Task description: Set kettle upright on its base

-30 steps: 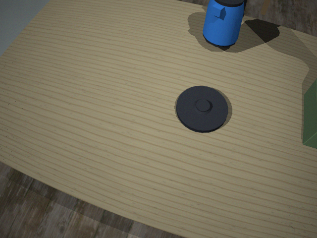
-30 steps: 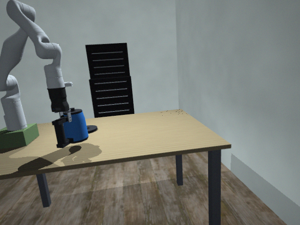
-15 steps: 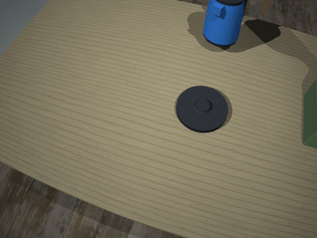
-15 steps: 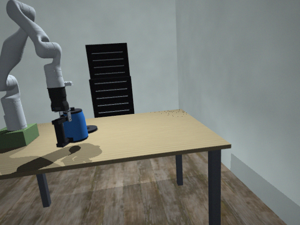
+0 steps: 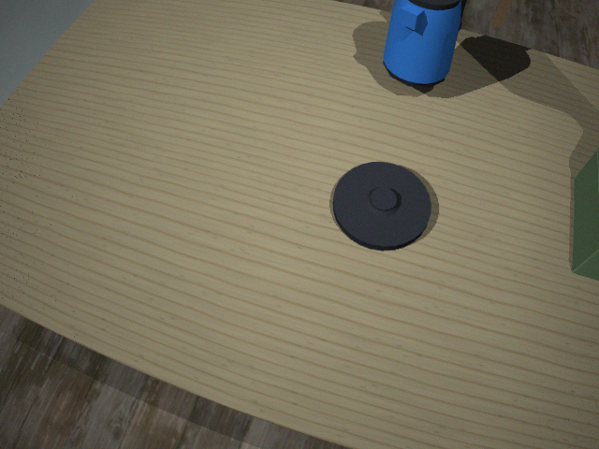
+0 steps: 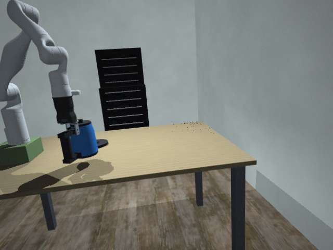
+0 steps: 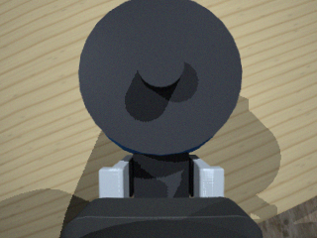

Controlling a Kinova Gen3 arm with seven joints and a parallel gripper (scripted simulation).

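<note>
The blue kettle is 1 cm ahead of my hand, 3 cm to the left of it and 5 cm below it. Also, from my hand: black round base 3 cm behind, 34 cm to the left, 18 cm below.
</note>
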